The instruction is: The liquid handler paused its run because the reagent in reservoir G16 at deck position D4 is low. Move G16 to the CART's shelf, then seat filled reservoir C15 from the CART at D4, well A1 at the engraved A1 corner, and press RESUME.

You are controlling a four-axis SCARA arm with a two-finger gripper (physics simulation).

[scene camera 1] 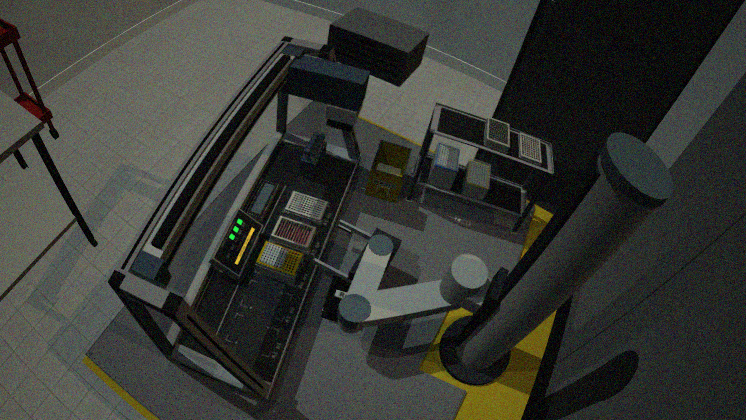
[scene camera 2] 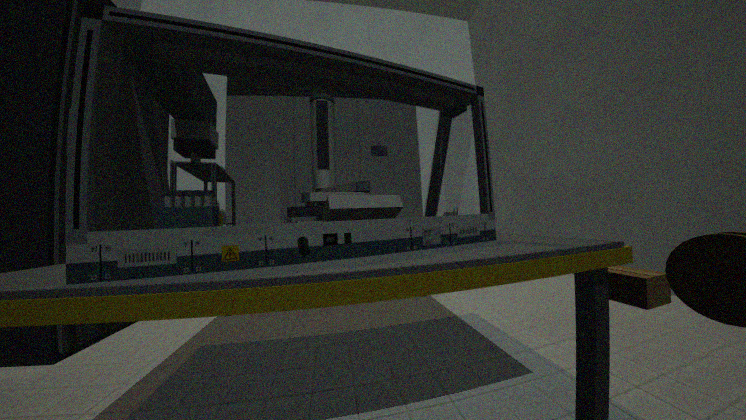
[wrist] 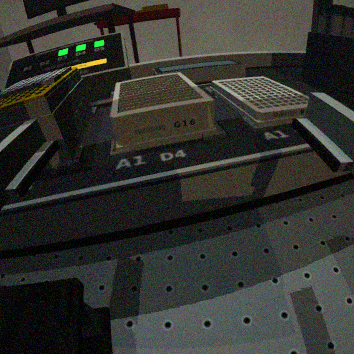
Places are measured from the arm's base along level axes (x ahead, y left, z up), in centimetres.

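Pixels of known places: gripper, between the fingertips: (scene camera 1: 326,240) (scene camera 2: 306,218) (wrist: 169,115); arm's base, origin of its link: (scene camera 1: 475,350).
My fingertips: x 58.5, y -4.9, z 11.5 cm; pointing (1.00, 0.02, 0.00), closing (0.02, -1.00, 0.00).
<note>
Ahead of a thing's pixels: the offset from my fingertips to its middle. "pt": to the spot under its first point.
Reservoir G16 {dx +10.8, dy +2.2, dz -2.8 cm} (scene camera 1: 293,231) (wrist: 162,117), a cream box with a slatted top, sits at D4 on the dark deck, its label facing the wrist camera. The engraved A1 {pt dx +2.3, dy +3.5, dz -4.3 cm} (wrist: 131,161) is near its front left corner. My gripper (scene camera 1: 327,241) (wrist: 169,115) is open and empty, its fingers wide apart at the deck's front edge, facing G16's front side. The CART (scene camera 1: 456,122) stands to the right in scene camera 1, with two boxes on its lower level; I cannot tell which thing is C15. The status panel {pt dx +21.8, dy +24.1, dz +3.3 cm} (scene camera 1: 225,255) (wrist: 25,67) shows green lights and a yellow bar; RESUME is not readable.
A yellow-topped tip box {dx +8.2, dy +14.3, dz -1.1 cm} (scene camera 1: 280,258) (wrist: 50,92) stands left of G16, and a white well plate {dx +13.5, dy -10.0, dz -3.6 cm} (scene camera 1: 306,205) (wrist: 267,97) on its right at D5. A yellow bin {dx -2.5, dy -40.2, dz -3.4 cm} (scene camera 1: 388,182) stands between deck and CART. The pipetting head {pt dx +19.1, dy -25.1, dz +37.5 cm} (scene camera 1: 327,80) hangs over the deck's far end.
</note>
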